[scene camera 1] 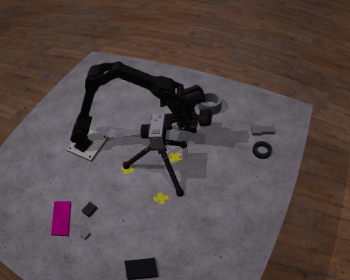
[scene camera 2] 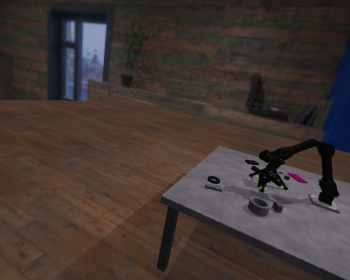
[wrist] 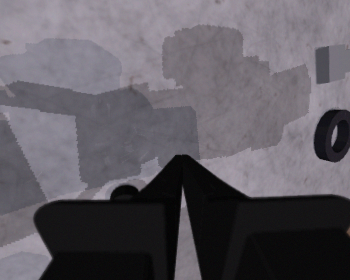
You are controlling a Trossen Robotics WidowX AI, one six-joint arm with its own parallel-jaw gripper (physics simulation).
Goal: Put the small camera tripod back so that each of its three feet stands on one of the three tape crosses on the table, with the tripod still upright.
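Where they show: gripper, between the fingertips: [scene camera 1: 195, 132] [scene camera 2: 258, 187] [wrist: 181, 160]; arm's base, origin of its link: [scene camera 1: 83, 144] [scene camera 2: 324, 201].
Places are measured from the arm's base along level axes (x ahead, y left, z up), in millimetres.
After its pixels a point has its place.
Observation:
The small camera tripod [scene camera 1: 158, 131] @(x 367, y 55, z 212 mm) stands upright, camera on top. Its left foot [scene camera 1: 126, 165] @(x 232, y 10, z 7 mm) is at the upper edge of the left yellow cross [scene camera 1: 127, 170] @(x 237, y 4, z -13 mm), partly over it. Its front foot [scene camera 1: 180, 192] @(x 465, y 13, z 5 mm) is on bare table, right of the front cross [scene camera 1: 160, 198] @(x 413, y -35, z -13 mm). Its back foot [scene camera 1: 184, 144] @(x 360, y 205, z 9 mm) is behind and right of the back cross [scene camera 1: 175, 157] @(x 355, y 148, z -12 mm). My gripper [scene camera 1: 189, 129] @(x 373, y 264, z 29 mm) [wrist: 181, 160] @(x 373, y 264, z 29 mm) is shut and empty, pointing down behind and right of the camera. A dark round end [wrist: 124, 191] @(x 346, y 224, z 0 mm), apparently a tripod foot, shows beside the left finger. In scene camera 2, arm and tripod overlap.
A grey round holder [scene camera 1: 213, 108] @(x 363, y 425, z 22 mm) [scene camera 2: 260, 211] @(x 311, y 507, z 13 mm) stands behind the gripper, a purple block [scene camera 2: 278, 206] @(x 242, y 387, z 21 mm) beside it. To the right lie a grey bar [scene camera 1: 263, 130] @(x 596, y 439, z 2 mm) [wrist: 322, 65] @(x 550, y 420, z -6 mm) and a black ring [scene camera 1: 255, 150] @(x 610, y 322, z 1 mm) [wrist: 321, 136] @(x 593, y 334, z -4 mm). A magenta slab [scene camera 1: 61, 218] @(x 165, y -324, z -5 mm), black block [scene camera 1: 89, 209] @(x 236, y -225, z 2 mm) and black pad [scene camera 1: 141, 268] @(x 527, y -309, z 2 mm) lie in front.

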